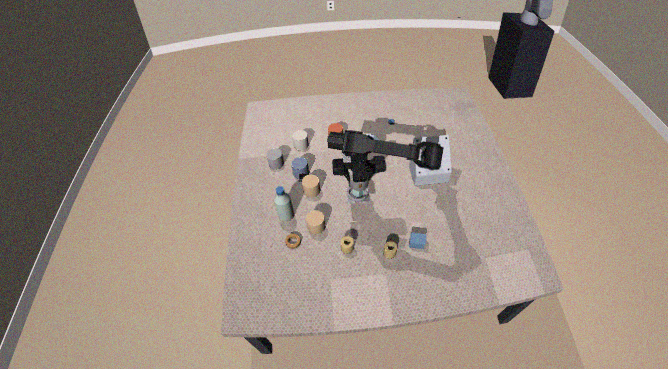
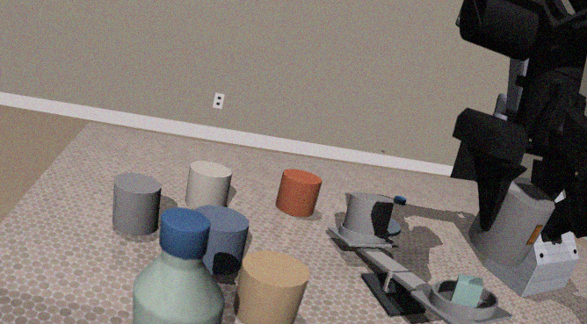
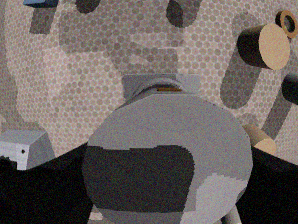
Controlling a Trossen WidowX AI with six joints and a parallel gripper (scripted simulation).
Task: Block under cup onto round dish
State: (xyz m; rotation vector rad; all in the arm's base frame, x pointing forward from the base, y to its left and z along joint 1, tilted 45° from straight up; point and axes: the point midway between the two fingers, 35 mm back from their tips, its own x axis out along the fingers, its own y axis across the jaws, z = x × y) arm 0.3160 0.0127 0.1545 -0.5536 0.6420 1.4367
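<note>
My gripper tip is 11 cm past the round light-blue dish, 37 cm to the left of it and 17 cm above it. From my gripper tip the other things lie so: grey balance: 1 cm behind, 14 cm to the right, 13 cm below; blue cup: 20 cm ahead, 23 cm to the right, 13 cm below; blue block: 20 cm behind, 21 cm to the left, 15 cm below.
</note>
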